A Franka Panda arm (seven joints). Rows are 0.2 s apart.
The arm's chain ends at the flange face. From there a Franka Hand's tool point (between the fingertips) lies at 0.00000 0.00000 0.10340 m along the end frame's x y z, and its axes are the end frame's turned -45 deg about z.
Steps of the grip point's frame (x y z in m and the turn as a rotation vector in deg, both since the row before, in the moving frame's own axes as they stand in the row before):
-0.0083, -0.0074, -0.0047, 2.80, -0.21, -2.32
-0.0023, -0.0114, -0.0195, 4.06, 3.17, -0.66
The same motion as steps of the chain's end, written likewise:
-0.0072, 0.0039, -0.0046, 1.83, -2.13, -2.32
-0.0085, 0.0028, -0.0191, 5.11, -0.63, -0.66

